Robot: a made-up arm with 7 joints. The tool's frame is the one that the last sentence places.
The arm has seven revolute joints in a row. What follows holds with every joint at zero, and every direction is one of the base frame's.
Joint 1 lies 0.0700 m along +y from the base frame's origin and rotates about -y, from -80.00 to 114.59 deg.
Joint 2 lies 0.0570 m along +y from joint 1 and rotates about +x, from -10.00 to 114.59 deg.
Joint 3 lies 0.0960 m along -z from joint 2 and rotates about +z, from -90.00 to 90.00 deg.
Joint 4 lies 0.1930 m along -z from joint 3 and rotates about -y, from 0.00 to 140.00 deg.
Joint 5 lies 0.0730 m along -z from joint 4 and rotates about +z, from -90.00 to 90.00 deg.
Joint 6 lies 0.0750 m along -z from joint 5 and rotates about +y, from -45.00 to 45.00 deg.
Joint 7 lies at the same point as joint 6 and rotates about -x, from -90.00 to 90.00 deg.
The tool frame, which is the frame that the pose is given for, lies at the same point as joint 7; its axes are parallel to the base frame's.
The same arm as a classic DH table. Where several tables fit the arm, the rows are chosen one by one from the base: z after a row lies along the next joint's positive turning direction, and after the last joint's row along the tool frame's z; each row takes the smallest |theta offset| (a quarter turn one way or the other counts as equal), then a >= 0, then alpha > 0; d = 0 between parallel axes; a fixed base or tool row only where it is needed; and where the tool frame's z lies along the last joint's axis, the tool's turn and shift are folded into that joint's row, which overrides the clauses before.
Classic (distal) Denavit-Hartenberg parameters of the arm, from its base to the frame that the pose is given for. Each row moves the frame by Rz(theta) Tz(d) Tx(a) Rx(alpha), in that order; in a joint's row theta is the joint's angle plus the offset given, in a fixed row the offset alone. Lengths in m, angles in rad.
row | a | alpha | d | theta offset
base (fixed) | 0 | 1.5708 | 0 | 0
joint 1 | 0 | 1.5708 | -0.127 | 1.5708
joint 2 | 0 | 1.5708 | 0 | 1.5708
joint 3 | 0 | 1.5708 | -0.289 | 1.5708
joint 4 | 0 | -1.5708 | 0 | 0
joint 5 | 0 | -1.5708 | -0.148 | 0
joint 6 | 0 | 1.5708 | 0 | -1.5708
joint 7 | 0 | 1.5708 | 0 | 1.5708
tool (fixed) | 0 | 0 | 0 | -1.5708
Joint limits (rad, base to tool): -1.3963..2 -0.1745..2 -1.5708..1.5708 0..2.4435 -1.5708..1.5708 -0.7854..0.7854 -1.5708..1.5708

